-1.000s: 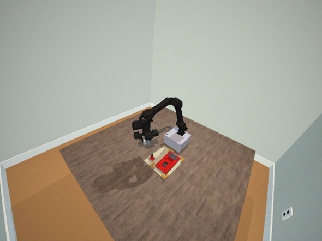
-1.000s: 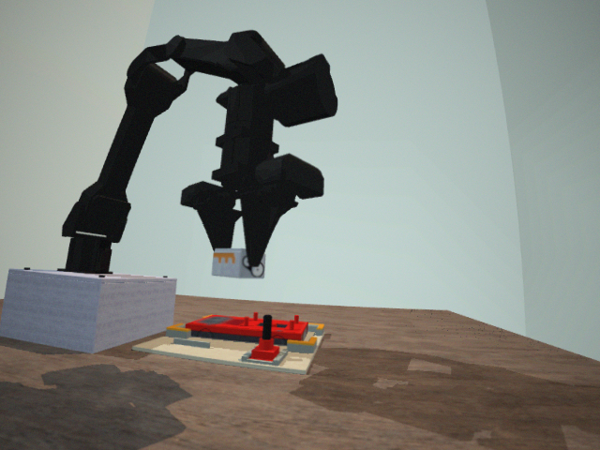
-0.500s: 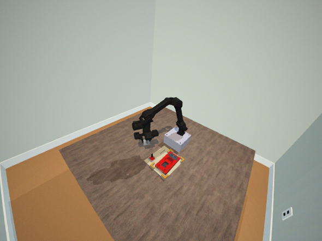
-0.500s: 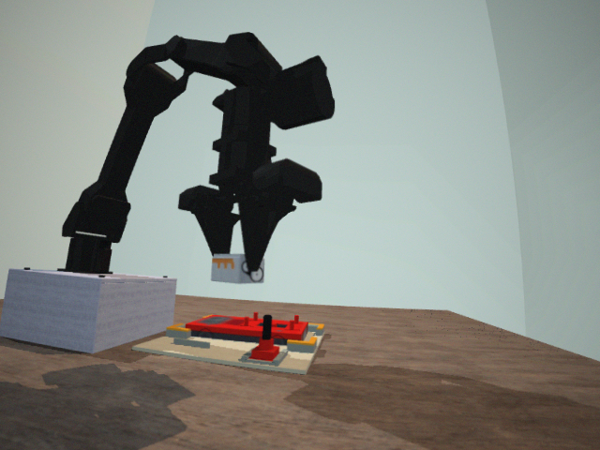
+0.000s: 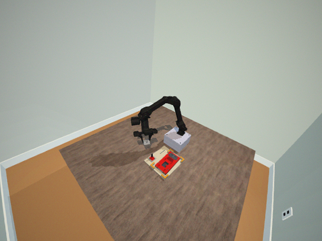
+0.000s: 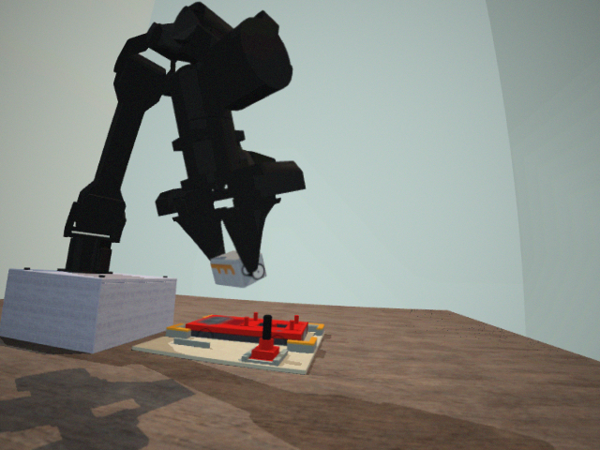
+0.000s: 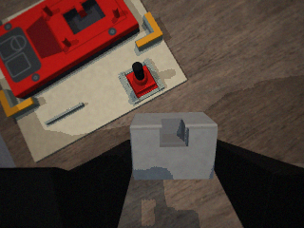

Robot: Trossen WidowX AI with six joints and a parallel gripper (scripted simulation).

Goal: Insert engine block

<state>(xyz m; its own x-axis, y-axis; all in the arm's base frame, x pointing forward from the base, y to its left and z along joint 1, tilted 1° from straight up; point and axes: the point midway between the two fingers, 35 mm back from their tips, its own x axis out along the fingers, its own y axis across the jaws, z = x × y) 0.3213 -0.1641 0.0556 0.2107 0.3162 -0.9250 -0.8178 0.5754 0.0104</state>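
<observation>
Now: the black post 90 mm below my gripper tip, 80 mm to the left of it and 20 mm ahead of it. Round my gripper tip: engine block: 10 mm above.
</observation>
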